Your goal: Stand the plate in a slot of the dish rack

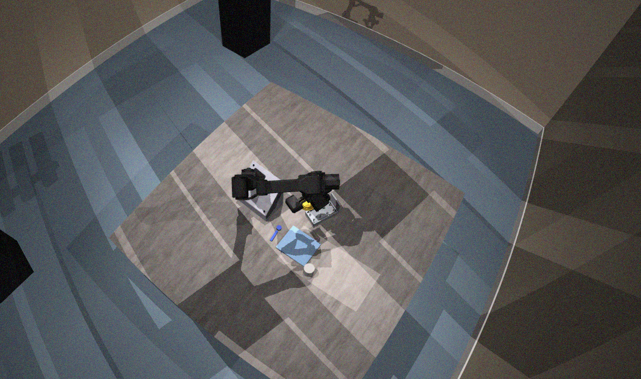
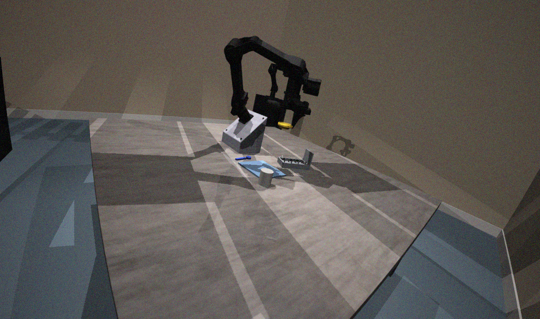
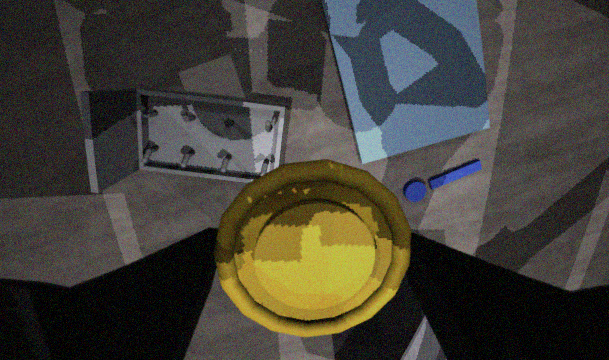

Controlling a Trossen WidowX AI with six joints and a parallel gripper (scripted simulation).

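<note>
Right now my gripper tip is 14 cm above the dish rack, 8 cm to the right of it and 3 cm short of it. The rest, counted from my gripper tip: yellow plate: 1 cm above; then light blue mat: 16 cm below, 11 cm to the right, 5 cm ahead; then blue spoon: 16 cm below, 12 cm to the right, 6 cm behind.
</note>
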